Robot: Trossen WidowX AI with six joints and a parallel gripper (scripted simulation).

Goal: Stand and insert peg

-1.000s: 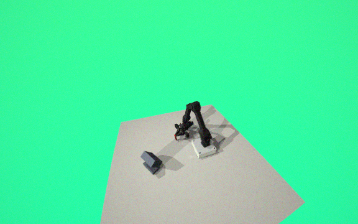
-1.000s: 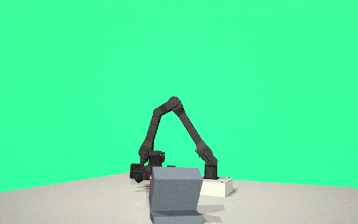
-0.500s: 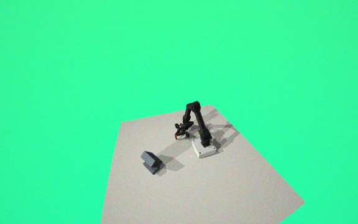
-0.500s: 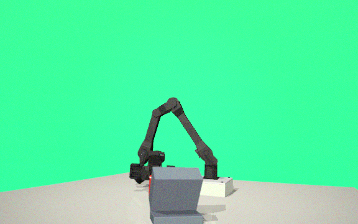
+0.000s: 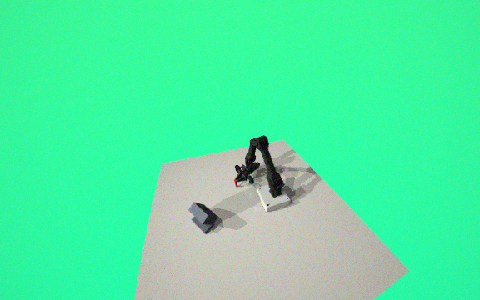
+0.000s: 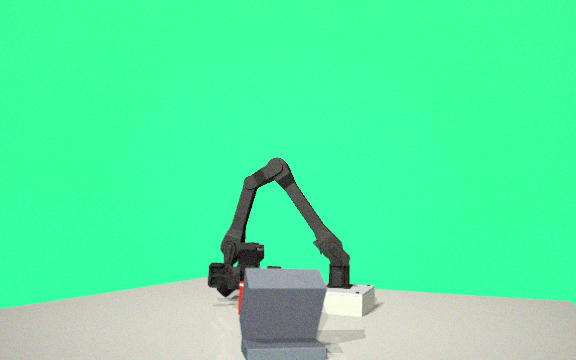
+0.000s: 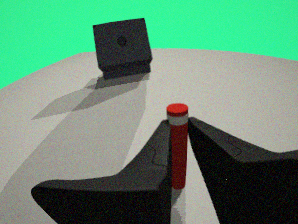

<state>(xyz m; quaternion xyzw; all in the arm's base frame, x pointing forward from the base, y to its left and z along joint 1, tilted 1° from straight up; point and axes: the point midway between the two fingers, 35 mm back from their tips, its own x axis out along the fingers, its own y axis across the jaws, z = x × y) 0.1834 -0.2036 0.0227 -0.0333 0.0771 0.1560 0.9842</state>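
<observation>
Right now my gripper tip is 10 mm above the red peg. From my gripper tip the other things lie so: grey sloped panel (260 mm ahead, 180 mm to the left, 10 mm above).
</observation>
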